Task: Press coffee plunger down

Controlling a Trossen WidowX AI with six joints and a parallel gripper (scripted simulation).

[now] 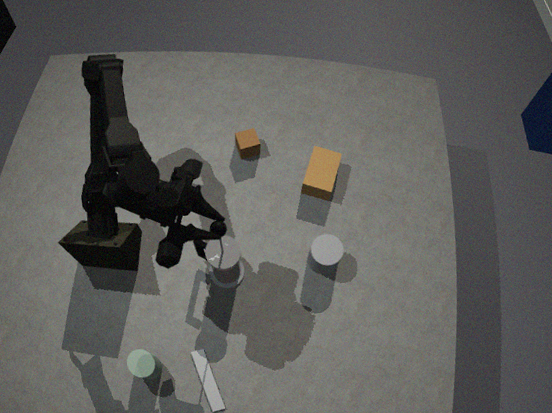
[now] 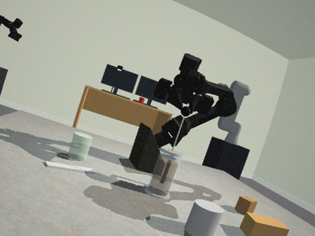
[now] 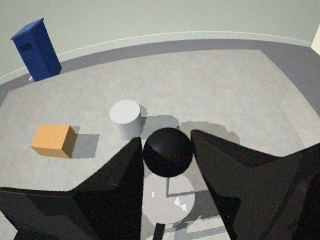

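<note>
Right now my gripper tip is 130 mm above the coffee press, 20 mm past it and 10 mm to the right of it. From my gripper tip the other things lie so: flat white bar 270 mm to the right, 260 mm below, 20 mm behind; pale green cylinder 260 mm to the right, 220 mm below, 160 mm behind; orange cube 320 mm to the left, 240 mm below.
</note>
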